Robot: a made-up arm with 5 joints.
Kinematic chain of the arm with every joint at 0, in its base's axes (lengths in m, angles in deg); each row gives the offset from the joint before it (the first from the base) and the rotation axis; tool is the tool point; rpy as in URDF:
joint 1: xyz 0.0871 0 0.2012 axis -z
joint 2: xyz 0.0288 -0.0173 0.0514 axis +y
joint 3: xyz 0.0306 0 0.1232 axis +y
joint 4: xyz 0.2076 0 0.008 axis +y
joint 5: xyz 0.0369 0.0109 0 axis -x
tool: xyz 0 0 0 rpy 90 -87.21 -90
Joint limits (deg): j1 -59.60..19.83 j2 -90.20..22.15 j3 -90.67..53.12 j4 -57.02..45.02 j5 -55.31..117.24
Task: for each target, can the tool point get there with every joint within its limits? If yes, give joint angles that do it. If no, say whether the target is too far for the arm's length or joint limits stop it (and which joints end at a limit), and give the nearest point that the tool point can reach.
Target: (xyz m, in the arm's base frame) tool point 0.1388 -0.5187 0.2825
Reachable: no: too far | nearest point -0.0790 -0.2958 0.2826 | short by 0.312 m
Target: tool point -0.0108 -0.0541 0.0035
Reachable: no: joint limits stop it (at a limit: joint 1, joint 2, joint 3, joint 4) | nearest point 0.2218 -0.0554 0.1246 | short by 0.262 m
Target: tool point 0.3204 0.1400 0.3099
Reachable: yes | joints -32.31 -9.96 27.51 5.38 101.72
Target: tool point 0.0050 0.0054 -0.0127
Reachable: no: joint limits stop it (at a limit: joint 1, joint 2, joint 3, joint 4) | nearest point 0.1662 0.1223 0.1246 | short by 0.242 m
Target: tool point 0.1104 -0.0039 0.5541
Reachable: yes | joints -6.26 -66.65 -0.26 11.36 -32.65
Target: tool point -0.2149 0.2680 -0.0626
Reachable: no: too far | nearest point -0.2176 0.1031 0.2404 | short by 0.345 m
